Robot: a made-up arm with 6 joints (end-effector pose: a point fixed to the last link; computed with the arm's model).
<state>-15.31 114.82 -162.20 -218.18 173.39 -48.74</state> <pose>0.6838 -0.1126 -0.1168 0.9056 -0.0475 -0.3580 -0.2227</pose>
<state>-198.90 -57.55 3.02 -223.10 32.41 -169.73</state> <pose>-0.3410 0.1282 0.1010 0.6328 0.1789 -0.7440 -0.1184</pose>
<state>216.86 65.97 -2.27 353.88 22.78 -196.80</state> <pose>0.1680 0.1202 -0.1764 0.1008 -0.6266 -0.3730 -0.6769</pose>
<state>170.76 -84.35 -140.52 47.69 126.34 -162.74</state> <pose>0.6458 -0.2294 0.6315 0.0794 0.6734 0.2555 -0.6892</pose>
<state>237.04 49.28 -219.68 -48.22 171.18 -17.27</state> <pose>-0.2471 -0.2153 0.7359 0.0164 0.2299 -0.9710 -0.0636</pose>
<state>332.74 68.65 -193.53 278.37 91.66 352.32</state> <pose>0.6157 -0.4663 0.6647 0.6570 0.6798 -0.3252 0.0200</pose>
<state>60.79 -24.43 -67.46 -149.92 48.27 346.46</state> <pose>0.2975 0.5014 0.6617 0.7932 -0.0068 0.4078 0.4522</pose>
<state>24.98 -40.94 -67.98 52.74 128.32 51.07</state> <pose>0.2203 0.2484 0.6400 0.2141 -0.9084 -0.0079 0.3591</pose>
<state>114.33 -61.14 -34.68 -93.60 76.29 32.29</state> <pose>-0.0565 0.3746 0.5740 0.0976 0.4761 0.4806 0.7300</pose>
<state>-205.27 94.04 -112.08 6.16 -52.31 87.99</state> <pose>-0.6597 0.3311 -0.2918 0.4994 -0.7099 -0.4061 0.2858</pose>
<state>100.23 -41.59 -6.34 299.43 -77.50 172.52</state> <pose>-0.1778 0.2498 0.3127 0.4363 -0.6073 -0.1603 0.6443</pose>
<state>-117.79 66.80 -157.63 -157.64 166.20 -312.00</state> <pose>-0.3778 -0.6105 0.4940 0.5618 -0.5872 -0.2278 -0.5363</pose>
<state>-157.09 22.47 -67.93 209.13 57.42 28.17</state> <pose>-0.7129 -0.2720 0.1098 0.3027 0.5912 -0.2775 -0.6942</pose>
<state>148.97 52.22 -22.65 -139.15 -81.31 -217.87</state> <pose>-0.1233 -0.0365 -0.0373 0.5503 0.2817 0.5494 -0.5621</pose>
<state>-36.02 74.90 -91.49 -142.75 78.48 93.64</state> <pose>0.5259 -0.4632 -0.3379 0.6917 0.6955 0.0242 0.1930</pose>
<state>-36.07 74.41 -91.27 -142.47 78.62 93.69</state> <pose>0.5269 -0.4654 -0.3331 0.6936 0.6937 0.0203 0.1930</pose>
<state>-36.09 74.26 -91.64 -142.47 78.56 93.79</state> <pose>0.5307 -0.4684 -0.3290 0.6950 0.6915 0.0177 0.1960</pose>
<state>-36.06 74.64 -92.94 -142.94 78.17 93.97</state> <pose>0.5388 -0.4724 -0.3257 0.6956 0.6888 0.0171 0.2036</pose>
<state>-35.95 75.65 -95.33 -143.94 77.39 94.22</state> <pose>0.5521 -0.4772 -0.3235 0.6951 0.6852 0.0194 0.2165</pose>
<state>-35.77 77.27 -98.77 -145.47 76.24 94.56</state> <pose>0.5699 -0.4825 -0.3219 0.6937 0.6807 0.0246 0.2342</pose>
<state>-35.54 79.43 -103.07 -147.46 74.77 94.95</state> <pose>0.5904 -0.4876 -0.3210 0.6911 0.6754 0.0331 0.2551</pose>
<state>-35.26 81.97 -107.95 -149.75 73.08 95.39</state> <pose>0.6122 -0.4918 -0.3205 0.6878 0.6692 0.0442 0.2777</pose>
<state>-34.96 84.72 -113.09 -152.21 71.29 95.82</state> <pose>0.6332 -0.4947 -0.3201 0.6841 0.6624 0.0576 0.2999</pose>
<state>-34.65 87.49 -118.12 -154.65 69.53 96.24</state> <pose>0.6521 -0.4960 -0.3201 0.6802 0.6554 0.0720 0.3203</pose>
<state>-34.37 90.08 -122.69 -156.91 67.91 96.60</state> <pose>0.6674 -0.4959 -0.3207 0.6764 0.6490 0.0864 0.3374</pose>
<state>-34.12 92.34 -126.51 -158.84 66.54 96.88</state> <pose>0.6788 -0.4946 -0.3221 0.6729 0.6438 0.0996 0.3504</pose>
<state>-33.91 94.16 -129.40 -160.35 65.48 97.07</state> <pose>0.6862 -0.4924 -0.3247 0.6697 0.6403 0.1109 0.3594</pose>
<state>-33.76 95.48 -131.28 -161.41 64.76 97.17</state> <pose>0.6899 -0.4899 -0.3283 0.6670 0.6386 0.1196 0.3646</pose>
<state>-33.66 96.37 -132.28 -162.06 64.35 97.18</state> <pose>0.6906 -0.4872 -0.3330 0.6648 0.6387 0.1260 0.3665</pose>
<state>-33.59 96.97 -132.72 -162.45 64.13 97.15</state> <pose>0.6896 -0.4846 -0.3383 0.6627 0.6398 0.1306 0.3666</pose>
